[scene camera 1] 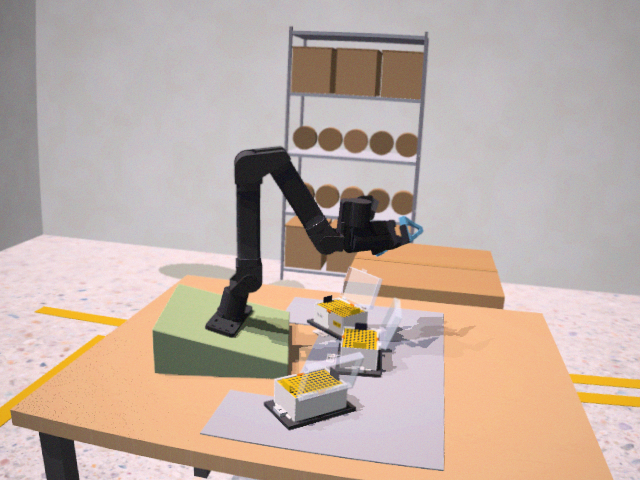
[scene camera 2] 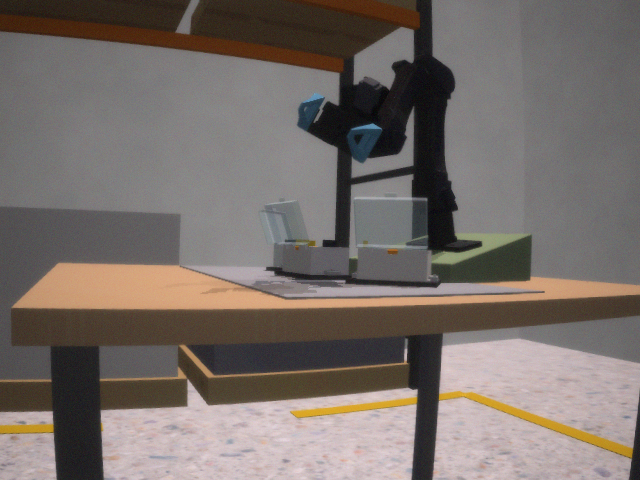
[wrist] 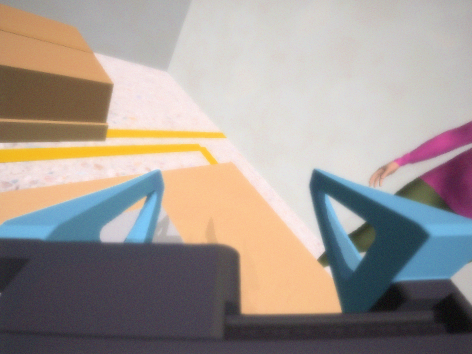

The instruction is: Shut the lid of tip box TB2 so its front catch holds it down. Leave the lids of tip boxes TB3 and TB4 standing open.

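Where they show: gripper, fingertip midpoint: (scene camera 1: 410, 234) (scene camera 2: 324, 119) (wrist: 236, 177); arm's base, link origin: (scene camera 1: 229, 318) (scene camera 2: 442, 246).
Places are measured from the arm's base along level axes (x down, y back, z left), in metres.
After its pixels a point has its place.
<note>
Three white tip boxes with yellow racks stand on dark bases; I cannot read which is TB2, TB3 or TB4. The far box (scene camera 1: 334, 318) @(x 0.024, y -0.245, z 0.126 m) (scene camera 2: 392, 266) @(x 0.038, y -0.285, z 0.205 m), the middle box (scene camera 1: 358, 357) (scene camera 2: 316, 259) and the near box (scene camera 1: 318, 404) @(x 0.037, y -0.260, z -0.290 m) all have clear lids standing open. The far lid (scene camera 1: 362, 287) @(x -0.033, y -0.308, z 0.226 m) (scene camera 2: 382, 222) @(x -0.035, y -0.318, z 0.219 m) is upright, the middle lid (scene camera 1: 392, 321) @(x -0.062, y -0.391, z -0.071 m) leans away from the arm base, and the near lid (scene camera 1: 351, 367) @(x -0.053, y -0.318, z -0.294 m) is raised. My gripper (scene camera 1: 400, 241) @(x -0.195, y -0.423, z 0.203 m) (scene camera 2: 336, 129) @(x -0.195, y -0.423, z 0.203 m) (wrist: 236, 177) @(x -0.195, y -0.423, z 0.203 m) is open and empty, high above the boxes. The boxes do not show in the wrist view.
The grey mat (scene camera 1: 403, 439) @(x 0.070, y -0.429, z -0.333 m) (scene camera 2: 465, 290) @(x 0.070, y -0.228, z 0.326 m) lies under the boxes on the wooden table (scene camera 1: 506, 403) @(x 0.073, y -0.653, z -0.157 m) (scene camera 2: 129, 289) @(x 0.073, y -0.720, z 0.223 m) (wrist: 265, 250) @(x 0.073, y -0.705, z 0.148 m). The arm stands on a green wedge (scene camera 1: 217, 356) @(x 0.023, y -0.018, z -0.162 m) (scene camera 2: 496, 263) @(x 0.033, y 0.032, z 0.142 m) beside the boxes. A person's hand (wrist: 383, 173) shows beyond the table.
</note>
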